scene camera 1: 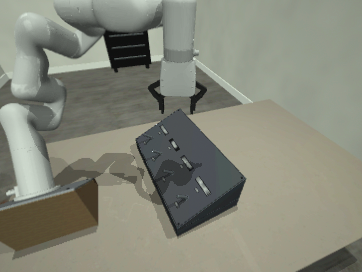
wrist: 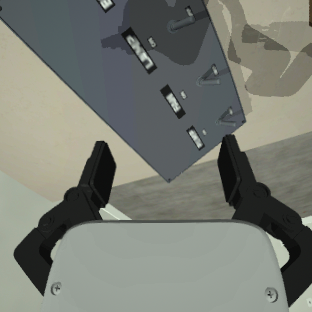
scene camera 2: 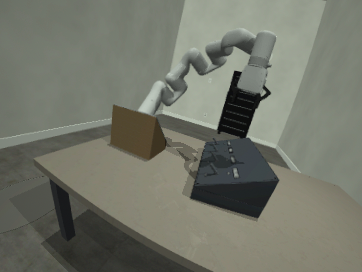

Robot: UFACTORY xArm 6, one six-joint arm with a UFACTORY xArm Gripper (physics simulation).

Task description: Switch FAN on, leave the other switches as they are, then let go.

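Seen in the pictures: gripper, fingertip midpoint: [scene camera 1: 177, 111] [wrist: 164, 150] [scene camera 2: 243, 106]; arm's base, origin of the base link: [scene camera 1: 39, 194] [scene camera 2: 139, 123].
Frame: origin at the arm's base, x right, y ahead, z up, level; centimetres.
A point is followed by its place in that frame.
The dark sloped switch box [scene camera 1: 215, 167] @(x 8.7, y 60.6, z 1.9 cm) [scene camera 2: 257, 170] @(x 11.2, y 61.3, z 2.1 cm) [wrist: 85, 55] @(x 4.7, y 59.8, z 1.9 cm) stands on the table, with several small levers beside white labels. The label second from the far end [scene camera 1: 173, 145] @(x -10.7, y 49.8, z -1.2 cm) [scene camera 2: 230, 150] @(x -10.3, y 50.2, z -1.1 cm) [wrist: 172, 101] @(x -10.7, y 50.3, z -1.0 cm) seems to read FAN in the wrist view; its lever [scene camera 1: 156, 154] @(x -8.9, y 41.8, z -1.5 cm) [wrist: 209, 80] @(x -9.1, y 42.1, z -1.4 cm) leans over the panel. Which lever positions mean on is not clear. My gripper [scene camera 1: 177, 111] @(x -0.8, y 49.3, z 22.3 cm) [scene camera 2: 246, 101] @(x -0.8, y 49.3, z 22.3 cm) [wrist: 164, 150] @(x -0.8, y 49.3, z 22.3 cm) is open and empty, pointing down above the box's far end. In the wrist view, the box's end corner lies between the fingers' lines of sight, with the FAN lever farther up the picture.
A brown wedge-shaped block [scene camera 1: 50, 217] @(x 10.0, y 5.6, z -0.2 cm) [scene camera 2: 132, 132] @(x 10.0, y 4.2, z -1.8 cm) stands by the arm's base on the table [scene camera 1: 295, 165] @(x 8.3, y 104.4, z -12.9 cm) [scene camera 2: 165, 200] @(x 28.2, y 35.1, z -12.9 cm). A black drawer cabinet [scene camera 1: 129, 50] [scene camera 2: 236, 112] stands on the floor behind. The arm's shadow falls across the box and table.
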